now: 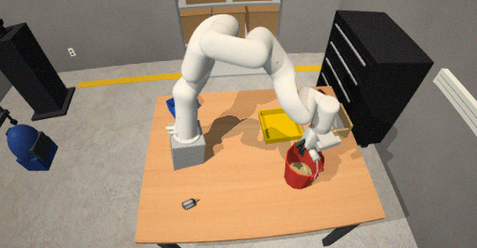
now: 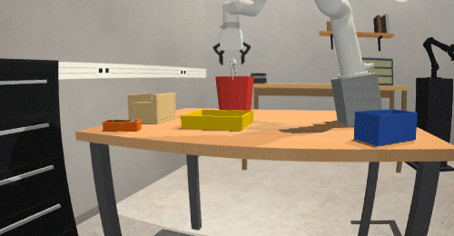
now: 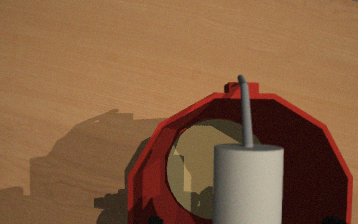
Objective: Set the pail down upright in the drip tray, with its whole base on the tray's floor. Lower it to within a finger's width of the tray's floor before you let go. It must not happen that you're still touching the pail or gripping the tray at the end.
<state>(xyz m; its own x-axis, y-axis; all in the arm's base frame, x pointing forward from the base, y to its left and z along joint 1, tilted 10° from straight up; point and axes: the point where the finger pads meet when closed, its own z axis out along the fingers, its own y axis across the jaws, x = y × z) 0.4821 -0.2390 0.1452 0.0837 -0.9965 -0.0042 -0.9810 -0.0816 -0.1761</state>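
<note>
My gripper is now 3 cm above the wire handle. From my hand the other things lie so: yellow drip tray (1 cm behind, 31 cm to the left, 22 cm below); red pail (1 cm behind, 9 cm below); tan box (28 cm ahead, 24 cm to the left, 19 cm below).
</note>
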